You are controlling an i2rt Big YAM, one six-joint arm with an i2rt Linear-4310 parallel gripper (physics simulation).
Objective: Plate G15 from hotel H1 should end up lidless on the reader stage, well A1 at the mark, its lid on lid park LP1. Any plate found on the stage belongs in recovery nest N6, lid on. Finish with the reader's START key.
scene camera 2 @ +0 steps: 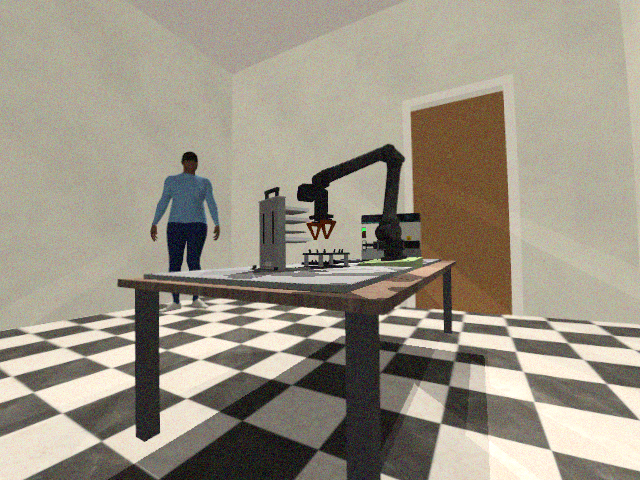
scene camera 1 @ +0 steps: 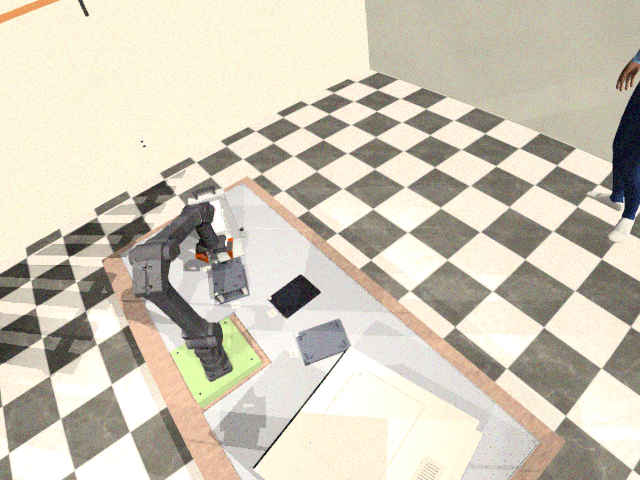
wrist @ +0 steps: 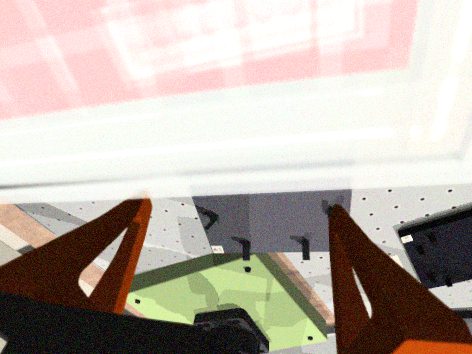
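Pixels of known places: gripper, fingertip midpoint: [scene camera 2: 320,239] [scene camera 1: 220,259] [wrist: 238,205]; arm's base, link origin: [scene camera 2: 394,259] [scene camera 1: 216,363] [wrist: 233,329].
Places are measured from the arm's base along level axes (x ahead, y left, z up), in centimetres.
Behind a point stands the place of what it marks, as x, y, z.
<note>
My gripper [scene camera 1: 217,253] @(17.3, 34.3, 9.2) [scene camera 2: 321,238] @(17.3, 34.3, 9.2) [wrist: 238,205] @(17.3, 34.3, 9.2) is open and empty, pointing down beside hotel H1 [scene camera 2: 272,232] @(20.6, 58.4, 11.2). A pink plate with a clear-white rim [wrist: 225,132] fills the upper wrist view, very close to the camera; the fingertips show at its near edge. Its label is not visible. Below the gripper is a raised slate platform with pegs [scene camera 1: 230,279] @(17.3, 28.0, 3.6) [scene camera 2: 325,254] @(12.7, 37.4, 3.1) [wrist: 280,217] @(17.1, 27.1, 3.6), marked A1 at one corner; no plate shows on it. A black pad [scene camera 1: 294,295] @(35.4, 10.5, -1.3) [wrist: 445,252] @(30.8, 11.2, -1.4) and a grey pegged pad [scene camera 1: 323,341] @(34.9, -12.4, -1.2) lie farther along. Which are LP1 and N6 is unreadable.
The large cream reader [scene camera 1: 336,439] @(20.7, -50.4, 27.0) stands at the table's other end; its front shows a green light [scene camera 2: 363,229] @(33.0, -30.9, 17.6) and a yellow spot [scene camera 2: 408,238] @(7.9, -41.5, 11.3). The arm stands on a green base plate [scene camera 1: 240,356] @(8.3, -2.1, -0.3) [wrist: 295,320] @(10.5, 0.5, -0.5). A person [scene camera 2: 188,206] stands beyond the table.
</note>
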